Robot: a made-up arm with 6 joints.
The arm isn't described. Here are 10 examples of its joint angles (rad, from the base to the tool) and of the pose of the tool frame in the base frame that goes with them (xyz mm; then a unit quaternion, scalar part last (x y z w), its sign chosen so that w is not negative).
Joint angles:
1: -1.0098 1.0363 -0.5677 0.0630 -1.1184 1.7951
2: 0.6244 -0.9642 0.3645 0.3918 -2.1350 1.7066
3: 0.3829 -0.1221 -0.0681 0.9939 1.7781 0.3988
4: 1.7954 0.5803 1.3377 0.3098 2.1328 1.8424
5: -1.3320 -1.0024 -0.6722 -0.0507 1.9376 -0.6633
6: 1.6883 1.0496 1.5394 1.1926 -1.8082 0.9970
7: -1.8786 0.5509 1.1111 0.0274 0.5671 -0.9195
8: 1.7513 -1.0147 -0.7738 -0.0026 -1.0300 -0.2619
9: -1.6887 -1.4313 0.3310 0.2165 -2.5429 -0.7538
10: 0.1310 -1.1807 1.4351 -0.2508 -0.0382 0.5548
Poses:
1: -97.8 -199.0 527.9 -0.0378 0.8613 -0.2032 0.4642
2: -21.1 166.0 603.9 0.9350 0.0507 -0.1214 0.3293
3: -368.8 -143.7 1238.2 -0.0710 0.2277 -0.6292 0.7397
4: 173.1 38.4 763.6 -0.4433 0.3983 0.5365 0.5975
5: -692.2 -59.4 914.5 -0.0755 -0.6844 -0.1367 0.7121
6: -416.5 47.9 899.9 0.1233 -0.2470 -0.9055 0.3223
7: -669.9 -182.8 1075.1 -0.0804 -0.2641 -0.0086 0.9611
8: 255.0 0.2 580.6 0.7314 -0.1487 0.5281 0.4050
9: -375.8 677.4 442.0 0.1621 -0.7645 -0.6238 0.0144
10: 443.8 635.4 912.7 -0.2062 0.4521 0.5975 0.6293
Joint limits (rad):
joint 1: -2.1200..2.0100
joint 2: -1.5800..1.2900
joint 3: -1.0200..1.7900
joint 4: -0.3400..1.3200
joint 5: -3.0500..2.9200
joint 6: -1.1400..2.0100
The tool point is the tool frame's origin. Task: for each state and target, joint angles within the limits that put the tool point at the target. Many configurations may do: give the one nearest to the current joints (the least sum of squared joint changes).
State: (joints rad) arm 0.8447 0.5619 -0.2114 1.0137 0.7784 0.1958
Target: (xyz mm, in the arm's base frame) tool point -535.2 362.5 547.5
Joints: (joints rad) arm 0.6022 0.7235 -0.6154 1.3200 0.2151 1.1907
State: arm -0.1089 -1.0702 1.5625 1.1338 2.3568 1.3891
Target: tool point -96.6 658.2 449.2
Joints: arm -0.3395 -1.5800 1.7900 0.6502 2.3852 0.9452
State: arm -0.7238 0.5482 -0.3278 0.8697 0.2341 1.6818
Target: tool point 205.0 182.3 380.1
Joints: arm -1.3972 1.2900 -0.7312 0.6015 0.5271 0.9889
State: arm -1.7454 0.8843 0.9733 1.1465 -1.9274 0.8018
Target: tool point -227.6 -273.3 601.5
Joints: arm -1.3777 0.9478 1.1490 0.9204 -1.1933 0.8109
